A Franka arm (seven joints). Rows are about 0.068 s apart.
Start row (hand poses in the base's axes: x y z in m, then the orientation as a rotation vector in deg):
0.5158 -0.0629 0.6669 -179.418 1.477 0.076
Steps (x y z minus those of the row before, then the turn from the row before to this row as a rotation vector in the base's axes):
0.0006 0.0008 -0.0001 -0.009 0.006 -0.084
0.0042 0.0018 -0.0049 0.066 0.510 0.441
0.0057 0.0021 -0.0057 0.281 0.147 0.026
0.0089 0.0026 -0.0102 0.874 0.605 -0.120
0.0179 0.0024 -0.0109 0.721 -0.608 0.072
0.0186 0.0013 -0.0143 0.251 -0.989 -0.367
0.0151 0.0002 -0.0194 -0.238 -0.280 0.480
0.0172 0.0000 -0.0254 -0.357 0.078 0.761
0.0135 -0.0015 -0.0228 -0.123 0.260 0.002
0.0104 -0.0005 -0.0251 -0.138 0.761 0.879
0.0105 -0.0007 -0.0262 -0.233 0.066 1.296
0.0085 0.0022 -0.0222 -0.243 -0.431 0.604
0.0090 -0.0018 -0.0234 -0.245 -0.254 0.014
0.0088 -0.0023 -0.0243 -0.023 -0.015 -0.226
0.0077 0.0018 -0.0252 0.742 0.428 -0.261
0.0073 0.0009 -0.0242 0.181 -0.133 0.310
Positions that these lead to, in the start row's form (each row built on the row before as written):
0.5164 -0.0621 0.6668 -179.426 1.609 0.085
0.5206 -0.0603 0.6619 -179.367 0.922 0.888
0.5263 -0.0582 0.6562 -179.086 0.879 1.119
0.5352 -0.0556 0.6460 -178.205 1.060 2.060
0.5531 -0.0532 0.6351 -177.490 0.917 1.118
0.5717 -0.0519 0.6208 -177.231 1.447 -0.424
0.5868 -0.0517 0.6014 -177.469 0.694 -0.843
0.6040 -0.0517 0.5760 -177.824 -0.485 -0.700
0.6175 -0.0532 0.5532 -177.947 -0.482 -0.296
0.6279 -0.0537 0.5281 -178.071 -1.827 0.911
0.6384 -0.0544 0.5019 -178.277 -3.842 1.052
0.6469 -0.0522 0.4797 -178.512 -4.796 0.404
0.6559 -0.0540 0.4563 -178.763 -4.829 0.019
0.6647 -0.0563 0.4320 -178.796 -4.477 -0.007
0.6724 -0.0545 0.4068 -178.053 -4.046 0.625
0.6797 -0.0536 0.3826 -177.865 -4.528 0.420

